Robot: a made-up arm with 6 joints. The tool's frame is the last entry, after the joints. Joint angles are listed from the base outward. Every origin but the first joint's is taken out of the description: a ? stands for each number. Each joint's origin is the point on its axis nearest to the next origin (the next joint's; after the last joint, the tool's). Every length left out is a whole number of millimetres.
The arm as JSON. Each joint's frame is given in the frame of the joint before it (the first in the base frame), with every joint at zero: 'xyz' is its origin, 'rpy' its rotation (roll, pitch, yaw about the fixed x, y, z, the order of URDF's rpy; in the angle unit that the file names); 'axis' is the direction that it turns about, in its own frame. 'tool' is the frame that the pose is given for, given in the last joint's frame.
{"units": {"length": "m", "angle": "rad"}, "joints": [
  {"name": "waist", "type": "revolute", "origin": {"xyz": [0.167, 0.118, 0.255], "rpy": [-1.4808, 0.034, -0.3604]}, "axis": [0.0, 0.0, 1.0]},
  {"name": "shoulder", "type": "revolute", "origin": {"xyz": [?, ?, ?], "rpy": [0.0, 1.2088, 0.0]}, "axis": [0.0, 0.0, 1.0]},
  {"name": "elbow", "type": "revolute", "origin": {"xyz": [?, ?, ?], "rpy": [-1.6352, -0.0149, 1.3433]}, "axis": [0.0, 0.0, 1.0]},
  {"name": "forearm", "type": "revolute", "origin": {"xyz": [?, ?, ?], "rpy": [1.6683, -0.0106, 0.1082]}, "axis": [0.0, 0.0, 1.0]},
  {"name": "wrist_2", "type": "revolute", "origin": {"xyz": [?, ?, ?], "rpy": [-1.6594, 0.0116, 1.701]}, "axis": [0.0, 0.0, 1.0]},
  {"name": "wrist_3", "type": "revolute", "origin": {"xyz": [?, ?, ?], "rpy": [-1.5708, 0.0, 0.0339]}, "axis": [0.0, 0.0, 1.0]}
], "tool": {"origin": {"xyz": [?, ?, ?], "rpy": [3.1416, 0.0, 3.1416]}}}
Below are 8 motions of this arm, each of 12 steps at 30 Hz.
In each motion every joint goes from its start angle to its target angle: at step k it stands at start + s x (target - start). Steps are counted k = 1, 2, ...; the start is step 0. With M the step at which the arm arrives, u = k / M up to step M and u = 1 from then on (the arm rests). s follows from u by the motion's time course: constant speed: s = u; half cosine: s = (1 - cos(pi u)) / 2; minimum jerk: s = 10 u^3 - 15 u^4 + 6 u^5.
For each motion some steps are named. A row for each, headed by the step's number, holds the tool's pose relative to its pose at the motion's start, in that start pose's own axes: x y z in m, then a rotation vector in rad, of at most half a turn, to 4 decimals.
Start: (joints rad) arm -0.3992 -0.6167 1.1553 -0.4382 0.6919 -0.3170
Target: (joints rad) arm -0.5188 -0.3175 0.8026 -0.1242 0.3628 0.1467
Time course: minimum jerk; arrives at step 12
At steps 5, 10, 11, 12:
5: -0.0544 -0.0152 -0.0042 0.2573 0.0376 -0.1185
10: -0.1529 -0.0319 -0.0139 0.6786 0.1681 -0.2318
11: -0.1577 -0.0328 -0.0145 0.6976 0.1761 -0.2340
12: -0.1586 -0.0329 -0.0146 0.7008 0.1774 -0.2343

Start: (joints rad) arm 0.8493 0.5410 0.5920 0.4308 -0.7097 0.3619
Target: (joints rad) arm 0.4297 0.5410 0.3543 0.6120 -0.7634 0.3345
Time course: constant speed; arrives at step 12
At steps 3, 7, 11, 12:
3: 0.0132 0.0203 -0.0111 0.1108 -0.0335 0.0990
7: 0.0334 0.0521 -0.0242 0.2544 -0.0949 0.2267
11: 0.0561 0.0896 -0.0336 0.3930 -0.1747 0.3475
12: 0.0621 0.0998 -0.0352 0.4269 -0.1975 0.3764

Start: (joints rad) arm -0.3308 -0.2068 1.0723 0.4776 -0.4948 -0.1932
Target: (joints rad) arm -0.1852 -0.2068 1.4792 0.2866 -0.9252 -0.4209
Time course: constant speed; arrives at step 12
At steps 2, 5, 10, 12:
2: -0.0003 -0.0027 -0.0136 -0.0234 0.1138 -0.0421
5: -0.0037 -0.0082 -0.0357 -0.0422 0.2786 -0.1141
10: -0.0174 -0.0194 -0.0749 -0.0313 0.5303 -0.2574
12: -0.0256 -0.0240 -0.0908 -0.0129 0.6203 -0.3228

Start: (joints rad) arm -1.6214 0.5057 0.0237 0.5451 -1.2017 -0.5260
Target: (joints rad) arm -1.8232 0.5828 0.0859 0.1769 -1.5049 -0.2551
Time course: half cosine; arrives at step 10
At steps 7, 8, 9, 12:
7: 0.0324 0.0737 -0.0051 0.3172 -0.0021 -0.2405
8: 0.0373 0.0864 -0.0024 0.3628 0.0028 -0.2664
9: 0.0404 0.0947 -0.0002 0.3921 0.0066 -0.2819
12: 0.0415 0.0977 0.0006 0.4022 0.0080 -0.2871

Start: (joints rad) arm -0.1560 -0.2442 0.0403 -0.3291 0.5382 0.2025
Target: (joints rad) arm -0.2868 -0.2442 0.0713 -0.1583 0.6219 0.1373
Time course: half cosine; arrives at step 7
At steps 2, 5, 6, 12:
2: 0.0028 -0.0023 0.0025 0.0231 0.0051 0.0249
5: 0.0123 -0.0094 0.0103 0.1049 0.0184 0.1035
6: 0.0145 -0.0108 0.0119 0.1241 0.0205 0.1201
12: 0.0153 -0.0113 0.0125 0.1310 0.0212 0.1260

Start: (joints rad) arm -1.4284 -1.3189 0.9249 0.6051 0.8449 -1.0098
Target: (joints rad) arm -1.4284 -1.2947 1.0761 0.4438 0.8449 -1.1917
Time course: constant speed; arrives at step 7
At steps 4, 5, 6, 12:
4: 0.0374 0.0069 -0.0361 -0.0266 0.1248 0.0995
5: 0.0460 0.0091 -0.0462 -0.0324 0.1564 0.1248
6: 0.0542 0.0114 -0.0567 -0.0379 0.1880 0.1503
12: 0.0620 0.0139 -0.0677 -0.0431 0.2198 0.1759

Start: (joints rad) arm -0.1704 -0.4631 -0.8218 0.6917 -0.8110 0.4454
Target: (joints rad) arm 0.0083 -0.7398 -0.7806 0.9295 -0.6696 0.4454
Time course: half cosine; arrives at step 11
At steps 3, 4, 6, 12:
3: 0.0041 -0.0048 -0.0006 -0.0359 -0.0443 -0.0151
4: 0.0069 -0.0083 -0.0006 -0.0613 -0.0748 -0.0247
6: 0.0133 -0.0168 0.0004 -0.1223 -0.1446 -0.0442
12: 0.0222 -0.0307 0.0048 -0.2202 -0.2485 -0.0670

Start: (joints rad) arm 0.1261 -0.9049 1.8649 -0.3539 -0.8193 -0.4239
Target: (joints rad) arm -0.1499 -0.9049 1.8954 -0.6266 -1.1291 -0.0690
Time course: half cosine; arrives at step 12
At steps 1, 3, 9, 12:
1: -0.0025 0.0008 -0.0015 0.0029 0.0048 -0.0057
3: -0.0214 0.0069 -0.0123 0.0239 0.0419 -0.0486
9: -0.1310 0.0473 -0.0525 0.1058 0.2626 -0.2785
12: -0.1543 0.0567 -0.0566 0.1155 0.3116 -0.3248

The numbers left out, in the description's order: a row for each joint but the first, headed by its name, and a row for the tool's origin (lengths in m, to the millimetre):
shoulder: -0.064 -0.052 0.0
elbow: -0.004 -0.109 0.0
forearm: 0.043 -0.089 0.0
wrist_2: 0.242 0.293 0.0
wrist_3: -0.101 0.103 0.0
tool: -0.024 -0.237 0.0

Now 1 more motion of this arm.
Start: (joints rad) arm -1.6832 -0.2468 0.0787 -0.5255 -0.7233 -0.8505
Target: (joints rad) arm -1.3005 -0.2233 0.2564 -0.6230 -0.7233 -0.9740
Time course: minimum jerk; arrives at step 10
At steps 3, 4, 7, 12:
3: 0.0061 -0.0235 0.0045 -0.0796 0.0006 -0.0151
4: 0.0115 -0.0458 0.0107 -0.1551 0.0009 -0.0293
7: 0.0272 -0.1190 0.0463 -0.4112 -0.0007 -0.0759
12: 0.0313 -0.1406 0.0621 -0.4922 -0.0018 -0.0900

